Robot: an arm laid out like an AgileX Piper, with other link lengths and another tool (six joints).
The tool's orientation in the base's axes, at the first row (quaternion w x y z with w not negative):
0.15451 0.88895 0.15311 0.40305
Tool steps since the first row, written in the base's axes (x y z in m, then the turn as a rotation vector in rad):
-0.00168 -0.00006 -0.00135 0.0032 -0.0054 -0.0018
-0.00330 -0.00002 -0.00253 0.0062 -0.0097 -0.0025
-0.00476 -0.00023 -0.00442 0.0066 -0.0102 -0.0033
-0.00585 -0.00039 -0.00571 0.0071 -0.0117 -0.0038
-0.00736 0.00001 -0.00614 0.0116 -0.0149 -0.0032
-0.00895 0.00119 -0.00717 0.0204 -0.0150 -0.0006
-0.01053 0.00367 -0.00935 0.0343 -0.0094 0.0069
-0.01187 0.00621 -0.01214 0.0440 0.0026 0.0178
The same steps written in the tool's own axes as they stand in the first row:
-0.00198 -0.00073 -0.00043 -0.0013 0.0046 0.0044
-0.00377 -0.00148 -0.00093 -0.0016 0.0087 0.0078
-0.00604 -0.00225 -0.00083 -0.0021 0.0089 0.0087
-0.00765 -0.00278 -0.00083 -0.0027 0.0101 0.0096
-0.00873 -0.00354 -0.00177 -0.0008 0.0139 0.0131
-0.00995 -0.00525 -0.00252 0.0065 0.0164 0.0182
-0.01142 -0.00860 -0.00273 0.0224 0.0163 0.0233
-0.01312 -0.01221 -0.00239 0.0406 0.0112 0.0221

